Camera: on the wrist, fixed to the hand. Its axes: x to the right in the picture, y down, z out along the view.
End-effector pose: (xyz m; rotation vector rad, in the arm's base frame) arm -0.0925 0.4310 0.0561 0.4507 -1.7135 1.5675
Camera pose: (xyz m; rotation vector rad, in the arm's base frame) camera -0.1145 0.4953 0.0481 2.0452 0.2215 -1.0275
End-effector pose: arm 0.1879 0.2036 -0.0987 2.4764 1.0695 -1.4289
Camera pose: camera 0.2555 0.2133 -0.0944 1.2017 -1.9452 0.6556
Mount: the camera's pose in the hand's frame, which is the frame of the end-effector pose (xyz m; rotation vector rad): 0.0232 0.0328 -0.0554 -0.0483 0.8188 3.0092
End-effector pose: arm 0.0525 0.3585 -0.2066 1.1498 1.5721 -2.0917
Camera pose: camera 0.0820 0.4017 -0.2507 1.6893 -0.7760 0.5673
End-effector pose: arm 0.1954 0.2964 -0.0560 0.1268 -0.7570 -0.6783
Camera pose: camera 0.2619 0.3007 -0.0715 -0.6947 0.4294 2.1255
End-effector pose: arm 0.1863 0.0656 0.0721 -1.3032 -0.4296 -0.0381
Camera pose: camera 0.2322 0.0276 0.0385 -0.6189 2.3536 1.7621
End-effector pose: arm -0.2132 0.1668 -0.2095 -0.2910 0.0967 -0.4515
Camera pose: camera -0.1874 0.1706 -0.2728 0.2447 1.0987 2.4717
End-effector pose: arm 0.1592 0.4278 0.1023 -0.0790 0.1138 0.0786
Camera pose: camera 0.1734 0.4575 0.0423 -0.0877 -0.9173 -2.9151
